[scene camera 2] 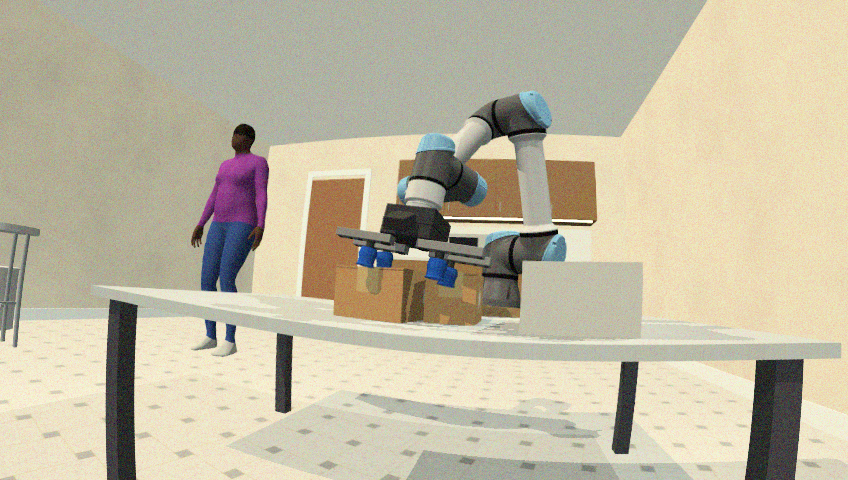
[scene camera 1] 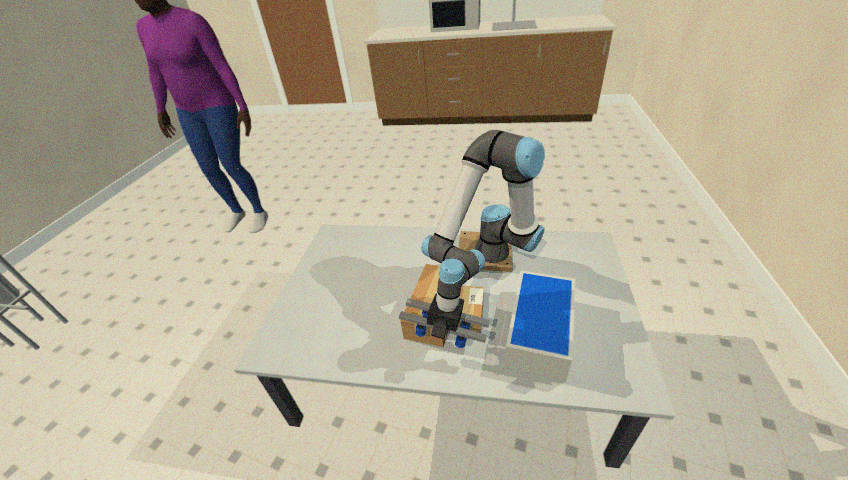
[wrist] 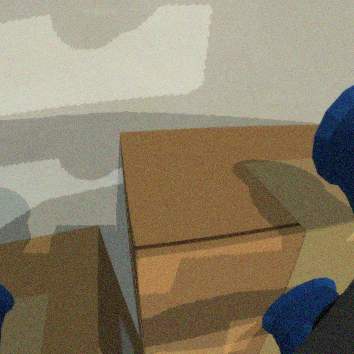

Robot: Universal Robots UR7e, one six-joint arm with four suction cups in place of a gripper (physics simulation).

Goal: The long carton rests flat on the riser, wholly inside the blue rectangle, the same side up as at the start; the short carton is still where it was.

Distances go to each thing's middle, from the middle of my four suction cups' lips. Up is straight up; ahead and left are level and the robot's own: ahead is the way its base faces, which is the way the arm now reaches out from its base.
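There is the short carton [scene camera 2: 462, 305], and my suction cup is 140 mm beyond it, 60 mm to the right of it and 50 mm above it. The long carton [scene camera 2: 397, 295] is 150 mm behind my suction cup, 80 mm to the right of it and 50 mm below it. As for the riser with blue rectangle [scene camera 1: 540, 341], it sits 320 mm to the left of my suction cup, 140 mm behind it and 40 mm below it. Going by their middles, the riser with blue rectangle is the farthest from my suction cup of the things named here.
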